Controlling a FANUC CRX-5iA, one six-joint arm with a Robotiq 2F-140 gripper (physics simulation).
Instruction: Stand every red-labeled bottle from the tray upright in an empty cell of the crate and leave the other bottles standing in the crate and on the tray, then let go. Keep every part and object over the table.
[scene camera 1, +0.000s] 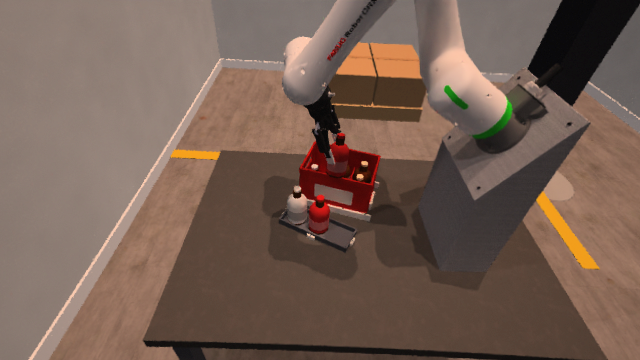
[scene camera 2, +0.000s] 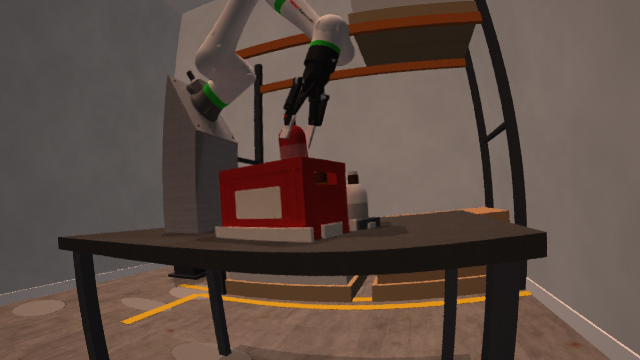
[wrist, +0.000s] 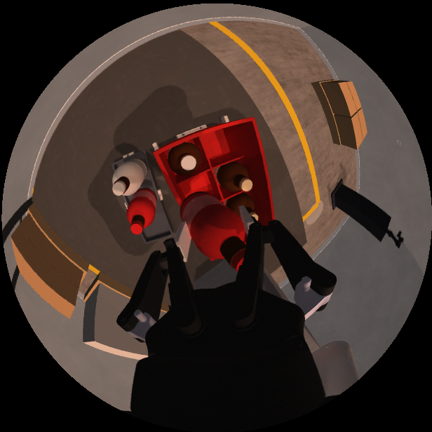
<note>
In view: my gripper (scene camera 2: 294, 143), a white bottle (wrist: 127, 178), a red-labeled bottle (scene camera 2: 295, 146) and a red-labeled bottle (wrist: 140, 213).
My gripper is seen too in scene camera 1 (scene camera 1: 335, 154) and in the wrist view (wrist: 213, 221).
</note>
